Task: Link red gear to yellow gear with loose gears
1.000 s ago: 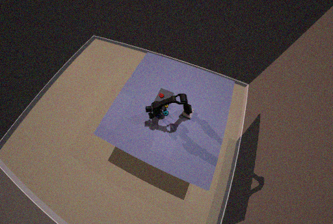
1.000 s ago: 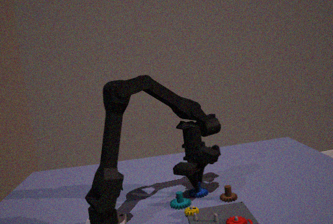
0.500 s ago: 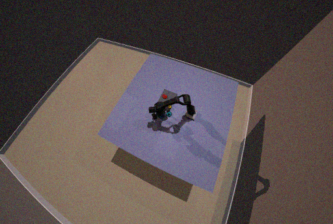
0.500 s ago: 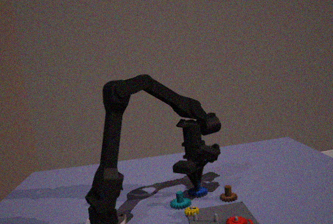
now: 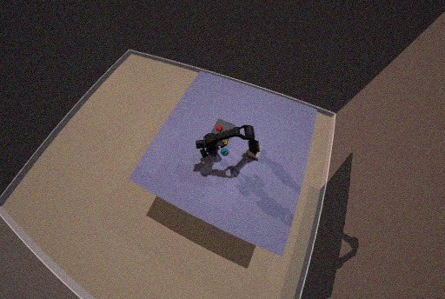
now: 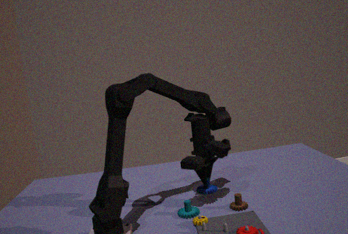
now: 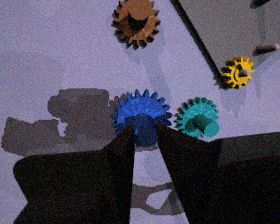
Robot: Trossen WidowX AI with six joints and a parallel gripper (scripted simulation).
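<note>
The red gear is 210 mm to the right of my gripper tip, 100 mm ahead of it and 50 mm below it. Round my gripper tip: teal gear 70 mm to the right, 60 mm behind, 50 mm below; then blue gear 10 mm below; then brown gear 90 mm ahead, 50 mm to the right, 50 mm below.
</note>
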